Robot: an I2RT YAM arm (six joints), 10 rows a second.
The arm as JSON. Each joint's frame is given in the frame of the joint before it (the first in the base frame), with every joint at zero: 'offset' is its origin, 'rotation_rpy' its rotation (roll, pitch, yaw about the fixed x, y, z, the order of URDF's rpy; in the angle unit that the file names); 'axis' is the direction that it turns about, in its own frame. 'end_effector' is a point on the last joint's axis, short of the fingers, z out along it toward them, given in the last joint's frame.
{
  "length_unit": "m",
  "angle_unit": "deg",
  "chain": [
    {
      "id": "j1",
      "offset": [
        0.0,
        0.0,
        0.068
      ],
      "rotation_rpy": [
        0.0,
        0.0,
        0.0
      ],
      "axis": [
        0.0,
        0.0,
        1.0
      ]
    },
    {
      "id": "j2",
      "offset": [
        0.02,
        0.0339,
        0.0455
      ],
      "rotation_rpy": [
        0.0,
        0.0,
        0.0
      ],
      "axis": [
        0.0,
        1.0,
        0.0
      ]
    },
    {
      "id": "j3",
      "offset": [
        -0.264,
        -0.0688,
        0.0
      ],
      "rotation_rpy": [
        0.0,
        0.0,
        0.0
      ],
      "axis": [
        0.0,
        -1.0,
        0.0
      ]
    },
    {
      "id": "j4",
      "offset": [
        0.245,
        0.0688,
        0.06
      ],
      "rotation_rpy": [
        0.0,
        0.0,
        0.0
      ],
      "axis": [
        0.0,
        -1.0,
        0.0
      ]
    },
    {
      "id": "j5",
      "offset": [
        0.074,
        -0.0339,
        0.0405
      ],
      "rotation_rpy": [
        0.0,
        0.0,
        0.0
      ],
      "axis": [
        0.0,
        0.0,
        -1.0
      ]
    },
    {
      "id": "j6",
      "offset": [
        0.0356,
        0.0,
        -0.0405
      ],
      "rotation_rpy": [
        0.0,
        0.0,
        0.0
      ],
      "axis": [
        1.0,
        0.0,
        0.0
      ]
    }
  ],
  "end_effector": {
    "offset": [
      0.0,
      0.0,
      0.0
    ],
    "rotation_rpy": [
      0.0,
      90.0,
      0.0
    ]
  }
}
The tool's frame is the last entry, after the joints.
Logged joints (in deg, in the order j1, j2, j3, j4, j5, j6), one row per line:
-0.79 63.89 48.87 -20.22 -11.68 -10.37
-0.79 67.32 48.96 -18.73 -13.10 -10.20
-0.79 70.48 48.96 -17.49 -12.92 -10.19
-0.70 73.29 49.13 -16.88 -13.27 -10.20
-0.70 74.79 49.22 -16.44 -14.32 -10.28
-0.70 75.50 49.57 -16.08 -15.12 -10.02
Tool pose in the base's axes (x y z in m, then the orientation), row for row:
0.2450 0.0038 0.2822 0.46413 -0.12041 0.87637 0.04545
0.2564 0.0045 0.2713 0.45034 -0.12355 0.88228 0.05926
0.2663 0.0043 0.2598 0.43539 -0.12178 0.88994 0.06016
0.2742 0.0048 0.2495 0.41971 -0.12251 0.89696 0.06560
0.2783 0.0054 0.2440 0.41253 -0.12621 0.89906 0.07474
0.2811 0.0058 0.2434 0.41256 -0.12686 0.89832 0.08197
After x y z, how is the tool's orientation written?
As a quaternion, w x y z.
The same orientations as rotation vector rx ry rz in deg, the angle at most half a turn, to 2 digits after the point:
-16.95 123.37 6.40
-17.50 124.97 8.39
-17.37 126.91 8.58
-17.60 128.83 9.42
-18.19 129.56 10.77
-18.28 129.45 11.81

